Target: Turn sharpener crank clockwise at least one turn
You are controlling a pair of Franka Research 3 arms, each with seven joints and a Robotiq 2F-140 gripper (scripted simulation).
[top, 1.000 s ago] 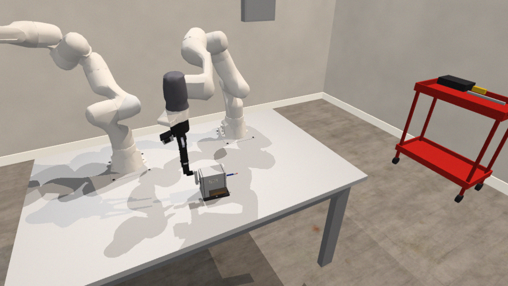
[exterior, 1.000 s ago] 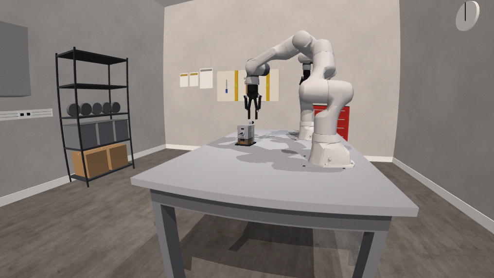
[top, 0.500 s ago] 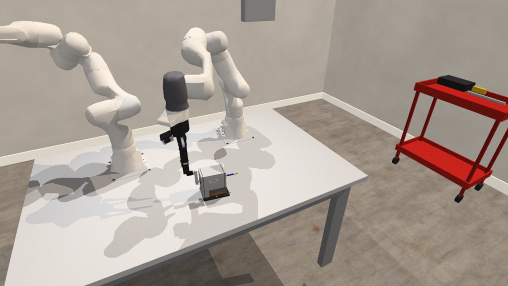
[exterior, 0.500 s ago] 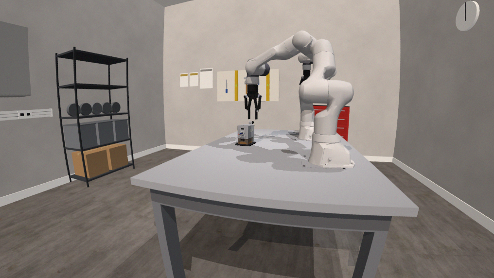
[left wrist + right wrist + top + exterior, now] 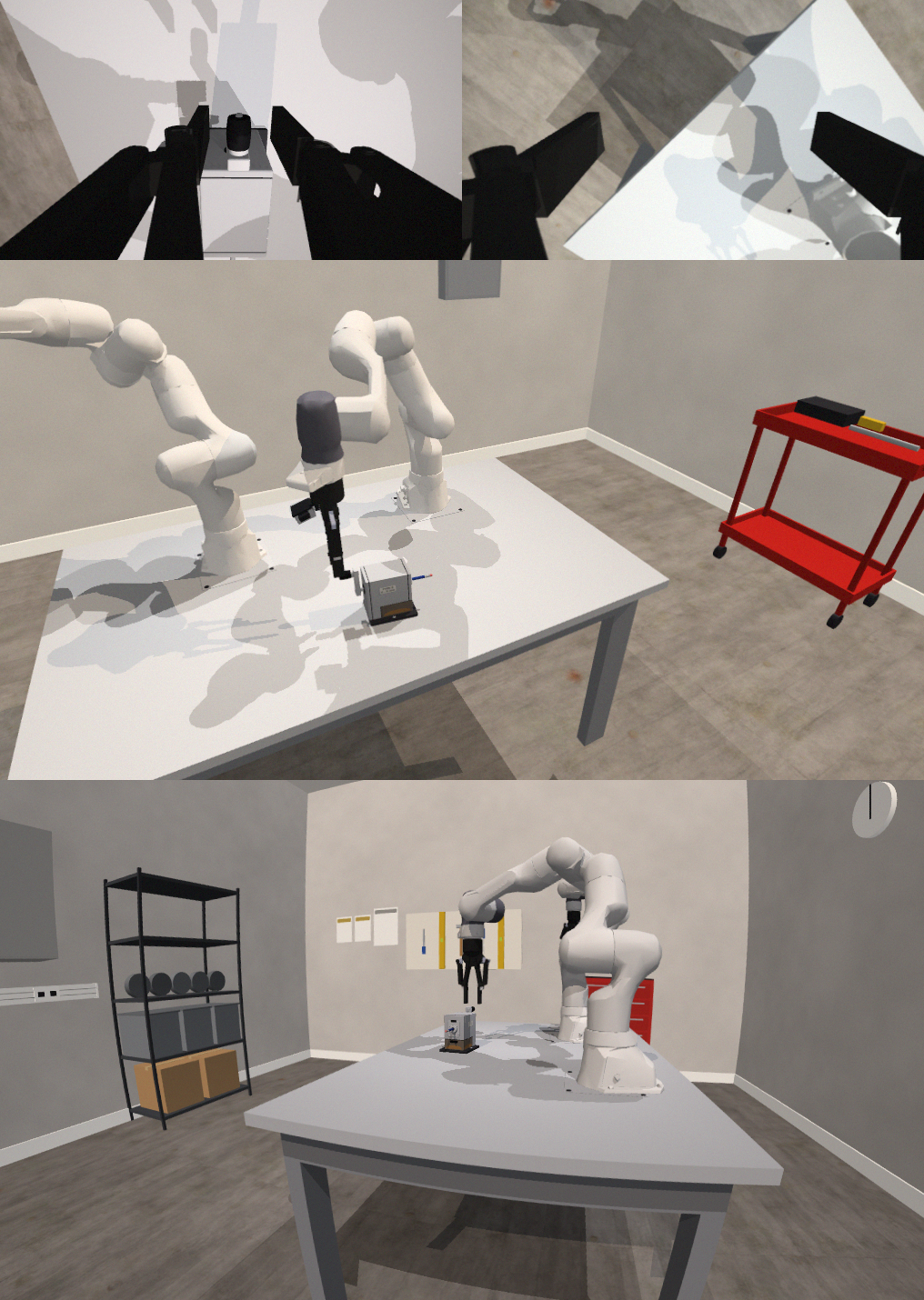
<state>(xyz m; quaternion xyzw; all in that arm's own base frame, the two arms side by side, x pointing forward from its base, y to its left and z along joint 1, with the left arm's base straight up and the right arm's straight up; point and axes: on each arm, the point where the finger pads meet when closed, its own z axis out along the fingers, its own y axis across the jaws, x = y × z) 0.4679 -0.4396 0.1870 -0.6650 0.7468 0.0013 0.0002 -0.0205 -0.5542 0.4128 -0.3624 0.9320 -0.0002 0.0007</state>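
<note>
Right now the black crank knob is 20 mm to the left of my left hand and 50 mm below it.
</note>
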